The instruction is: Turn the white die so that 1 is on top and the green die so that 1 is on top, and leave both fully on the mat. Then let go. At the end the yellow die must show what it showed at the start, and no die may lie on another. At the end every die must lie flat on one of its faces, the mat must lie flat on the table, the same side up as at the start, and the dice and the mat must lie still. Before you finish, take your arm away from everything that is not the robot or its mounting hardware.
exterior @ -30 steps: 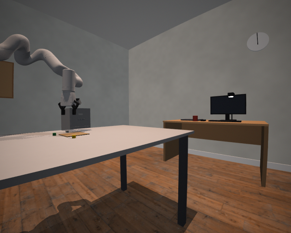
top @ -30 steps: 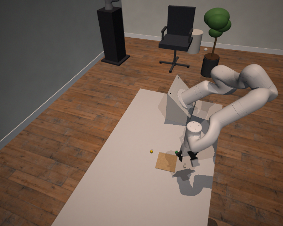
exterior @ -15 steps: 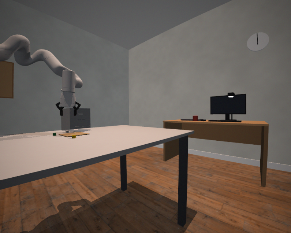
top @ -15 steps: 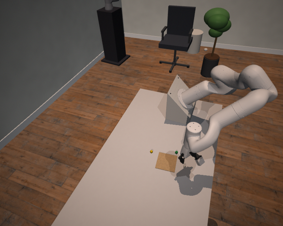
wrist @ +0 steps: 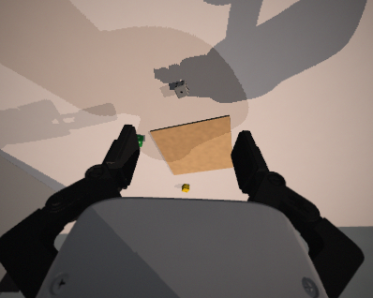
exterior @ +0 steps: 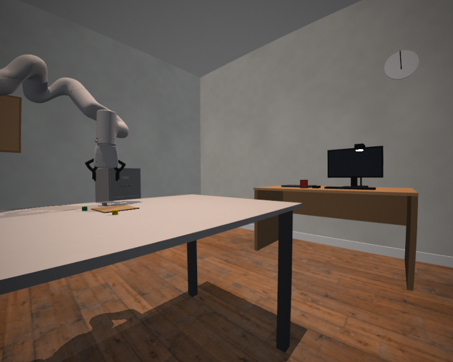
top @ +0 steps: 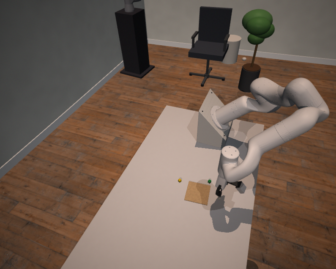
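Now: hand 12 cm above the white die and 1 cm past it. Round my hand: mat (14 cm to the right, 12 cm below, 1 cm ahead); then yellow die (27 cm to the right, 12 cm below, 2 cm behind); then green die (12 cm below, 10 cm to the right, 10 cm behind).
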